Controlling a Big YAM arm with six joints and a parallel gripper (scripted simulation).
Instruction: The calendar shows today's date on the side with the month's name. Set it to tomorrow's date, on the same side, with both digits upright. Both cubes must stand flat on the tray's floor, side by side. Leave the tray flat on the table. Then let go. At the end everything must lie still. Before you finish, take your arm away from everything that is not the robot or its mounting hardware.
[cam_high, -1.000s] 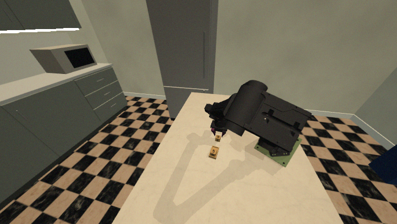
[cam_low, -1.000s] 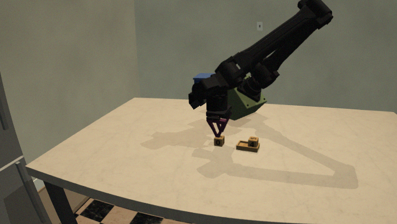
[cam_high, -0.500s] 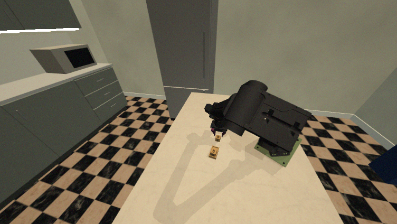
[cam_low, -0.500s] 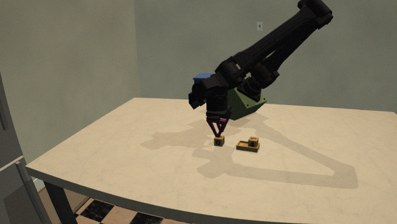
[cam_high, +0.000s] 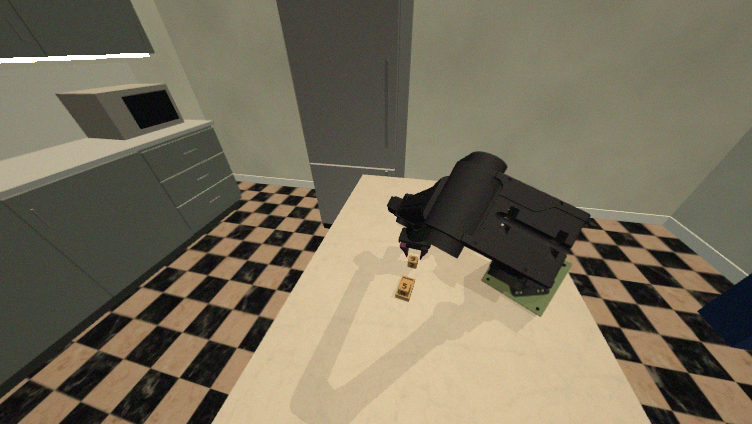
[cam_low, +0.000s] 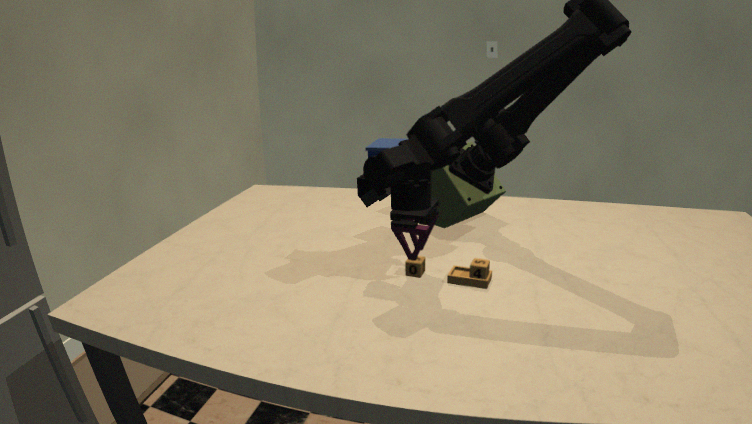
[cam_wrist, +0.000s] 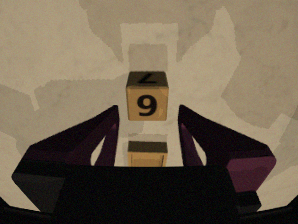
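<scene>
The cube lies 30 mm below my hand. From my hand the other things lie so: wooden tray 10 mm ahead, 110 mm to the left, 40 mm below.
</scene>
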